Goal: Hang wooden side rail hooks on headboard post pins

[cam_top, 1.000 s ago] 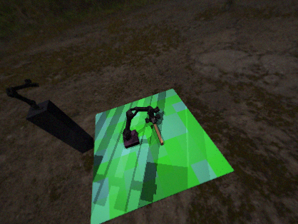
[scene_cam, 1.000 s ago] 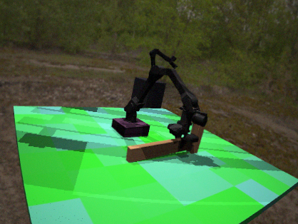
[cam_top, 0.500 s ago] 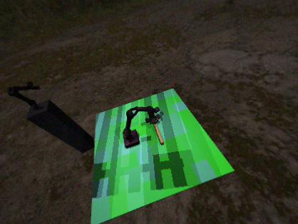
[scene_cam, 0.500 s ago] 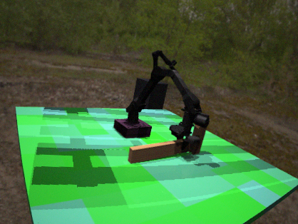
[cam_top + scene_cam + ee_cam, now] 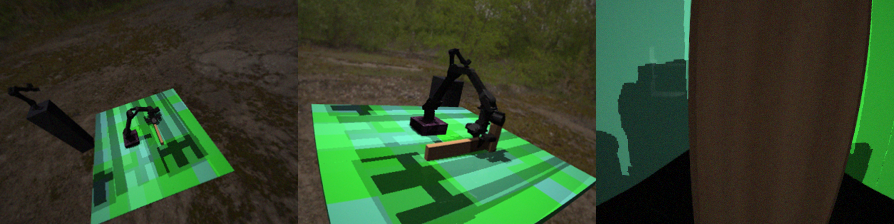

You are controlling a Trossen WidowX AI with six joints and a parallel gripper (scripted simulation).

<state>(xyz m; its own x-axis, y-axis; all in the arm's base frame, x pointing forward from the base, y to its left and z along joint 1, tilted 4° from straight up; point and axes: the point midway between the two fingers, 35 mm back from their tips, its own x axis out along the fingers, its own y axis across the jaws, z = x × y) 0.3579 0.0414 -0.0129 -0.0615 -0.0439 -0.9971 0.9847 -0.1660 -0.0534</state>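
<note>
Now: gripper tip 110 mm to the right of the wooden headboard post, 50 mm below it and 20 mm short of it.
</note>
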